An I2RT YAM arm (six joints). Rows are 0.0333 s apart.
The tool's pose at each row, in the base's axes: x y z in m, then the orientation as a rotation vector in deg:
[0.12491, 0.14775, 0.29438, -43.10, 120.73, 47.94]
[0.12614, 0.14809, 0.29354, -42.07, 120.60, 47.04]
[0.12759, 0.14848, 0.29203, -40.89, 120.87, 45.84]
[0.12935, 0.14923, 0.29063, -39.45, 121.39, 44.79]
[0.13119, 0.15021, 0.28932, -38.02, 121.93, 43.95]
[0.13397, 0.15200, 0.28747, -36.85, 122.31, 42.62]
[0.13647, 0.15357, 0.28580, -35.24, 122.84, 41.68]
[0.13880, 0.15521, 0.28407, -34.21, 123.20, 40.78]
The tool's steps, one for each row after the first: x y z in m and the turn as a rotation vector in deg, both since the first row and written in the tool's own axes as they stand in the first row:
[-0.00010, -0.00094, 0.00120, 1.01, -0.56, 0.18]
[0.00019, -0.00223, 0.00287, 2.31, -0.85, 0.53]
[0.00014, -0.00348, 0.00488, 3.60, -1.02, 1.19]
[-0.00008, -0.00462, 0.00705, 4.74, -1.16, 1.95]
[-0.00060, -0.00611, 0.01050, 6.13, -1.30, 2.31]
[-0.00104, -0.00747, 0.01357, 7.40, -1.50, 3.14]
[-0.00137, -0.00869, 0.01666, 8.43, -1.58, 3.58]

